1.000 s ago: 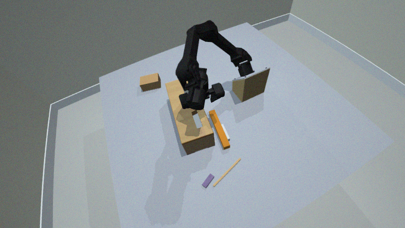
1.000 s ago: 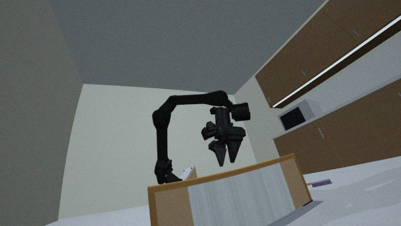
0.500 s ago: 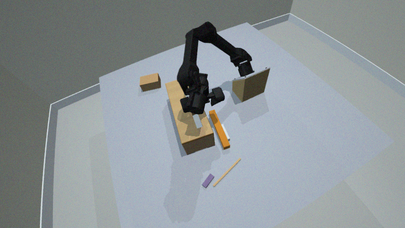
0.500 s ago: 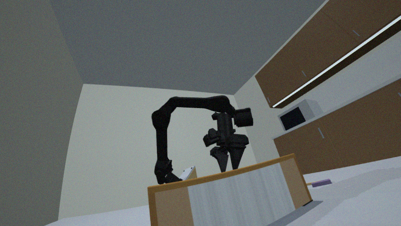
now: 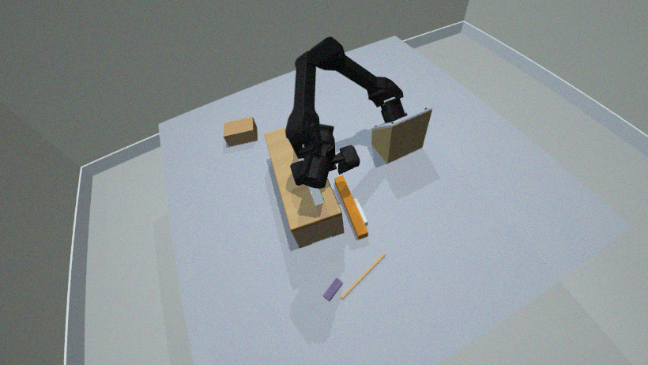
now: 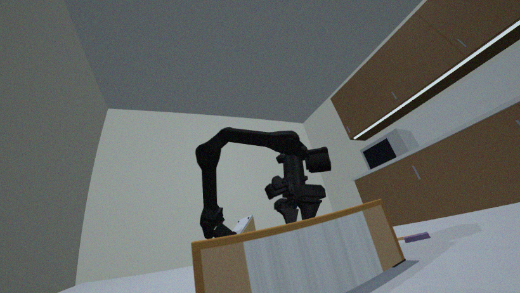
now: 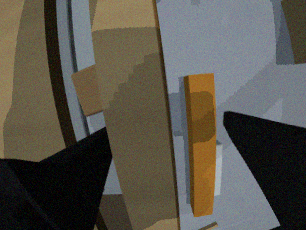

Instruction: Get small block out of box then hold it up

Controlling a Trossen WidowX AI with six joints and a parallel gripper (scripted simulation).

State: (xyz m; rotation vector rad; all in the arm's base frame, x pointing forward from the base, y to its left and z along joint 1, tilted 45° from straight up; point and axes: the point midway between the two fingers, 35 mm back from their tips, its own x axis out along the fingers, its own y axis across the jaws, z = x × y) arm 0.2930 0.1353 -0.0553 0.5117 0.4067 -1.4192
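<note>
My gripper tip is now 50 mm short of the small brown block, 30 mm to the left of it and 10 mm above it. Round my gripper tip: purple block (90 mm ahead, 300 mm to the left, 90 mm below); small tan box (240 mm ahead, 400 mm to the right, 70 mm below).
</note>
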